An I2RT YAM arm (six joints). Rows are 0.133 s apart.
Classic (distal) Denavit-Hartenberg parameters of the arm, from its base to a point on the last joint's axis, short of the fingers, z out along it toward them. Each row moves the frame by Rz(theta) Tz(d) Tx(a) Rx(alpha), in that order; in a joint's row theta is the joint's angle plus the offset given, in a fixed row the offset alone. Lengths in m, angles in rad.
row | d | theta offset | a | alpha
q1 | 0.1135 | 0 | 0.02 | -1.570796
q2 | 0 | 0 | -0.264 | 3.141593
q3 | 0 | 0.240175 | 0.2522 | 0
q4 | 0 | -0.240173 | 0.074 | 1.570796
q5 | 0 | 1.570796 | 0 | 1.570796
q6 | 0.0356 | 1.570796 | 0 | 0
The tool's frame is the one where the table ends.
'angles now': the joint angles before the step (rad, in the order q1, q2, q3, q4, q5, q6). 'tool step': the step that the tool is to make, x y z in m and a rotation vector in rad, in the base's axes. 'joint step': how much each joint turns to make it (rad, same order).
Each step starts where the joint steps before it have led.
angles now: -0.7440, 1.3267, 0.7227, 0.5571, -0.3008, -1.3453
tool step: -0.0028, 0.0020, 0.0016, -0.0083, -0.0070, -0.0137
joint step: 0.0002, -0.0164, -0.0098, 0.0040, 0.0139, -0.0008
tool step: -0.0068, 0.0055, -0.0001, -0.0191, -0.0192, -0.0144
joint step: -0.0003, -0.0344, -0.0366, 0.0290, 0.0142, -0.0008
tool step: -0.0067, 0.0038, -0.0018, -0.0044, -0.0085, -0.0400
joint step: -0.0015, -0.0307, -0.0324, 0.0116, 0.0385, 0.0028
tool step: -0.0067, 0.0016, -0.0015, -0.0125, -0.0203, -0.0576
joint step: -0.0057, -0.0223, -0.0316, 0.0336, 0.0520, 0.0041
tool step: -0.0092, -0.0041, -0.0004, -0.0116, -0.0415, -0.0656
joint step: -0.0295, -0.0096, -0.0267, 0.0582, 0.0370, 0.0190
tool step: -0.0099, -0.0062, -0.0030, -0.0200, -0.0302, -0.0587
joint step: -0.0400, 0.0027, -0.0283, 0.0673, 0.0193, 0.0062
